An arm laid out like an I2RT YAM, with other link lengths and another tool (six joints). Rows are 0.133 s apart.
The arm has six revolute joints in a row. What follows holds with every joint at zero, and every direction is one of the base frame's. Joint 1 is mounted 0.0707 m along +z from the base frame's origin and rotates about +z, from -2.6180 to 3.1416 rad. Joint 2 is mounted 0.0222 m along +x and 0.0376 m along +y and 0.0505 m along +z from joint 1 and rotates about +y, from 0.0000 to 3.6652 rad. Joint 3 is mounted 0.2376 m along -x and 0.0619 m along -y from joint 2 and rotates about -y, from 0.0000 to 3.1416 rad. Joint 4 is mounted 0.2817 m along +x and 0.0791 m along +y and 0.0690 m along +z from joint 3 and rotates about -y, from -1.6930 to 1.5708 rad. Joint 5 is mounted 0.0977 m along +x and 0.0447 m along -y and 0.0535 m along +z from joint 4 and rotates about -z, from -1.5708 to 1.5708 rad. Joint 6 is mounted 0.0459 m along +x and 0.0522 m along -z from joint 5 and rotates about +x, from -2.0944 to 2.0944 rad. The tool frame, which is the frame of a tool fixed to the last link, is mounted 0.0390 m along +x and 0.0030 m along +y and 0.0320 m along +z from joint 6; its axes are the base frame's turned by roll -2.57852, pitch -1.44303 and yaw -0.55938 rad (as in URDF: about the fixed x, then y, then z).
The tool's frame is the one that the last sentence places.
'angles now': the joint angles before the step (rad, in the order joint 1, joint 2, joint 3, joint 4, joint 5, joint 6). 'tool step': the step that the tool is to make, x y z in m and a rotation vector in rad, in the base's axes. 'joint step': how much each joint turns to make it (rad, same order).
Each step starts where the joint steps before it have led.
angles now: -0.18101, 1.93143, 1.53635, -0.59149, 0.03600, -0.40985
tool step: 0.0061, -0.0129, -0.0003, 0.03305, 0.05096, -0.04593
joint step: -0.02127, 0.06379, 0.10601, -0.09962, -0.00631, 0.03296
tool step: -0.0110, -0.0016, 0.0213, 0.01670, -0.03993, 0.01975
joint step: -0.01467, -0.07404, -0.03930, 0.00103, -0.03891, -0.01666
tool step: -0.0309, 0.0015, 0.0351, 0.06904, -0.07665, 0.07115
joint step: -0.03548, -0.16437, -0.11001, 0.00117, -0.12995, -0.04132
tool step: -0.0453, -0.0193, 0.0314, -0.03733, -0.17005, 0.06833
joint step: -0.09540, -0.23345, -0.21585, 0.13318, -0.11575, -0.11846
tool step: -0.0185, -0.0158, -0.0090, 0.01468, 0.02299, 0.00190
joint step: -0.05995, -0.03406, -0.04854, -0.02423, -0.04592, -0.04341
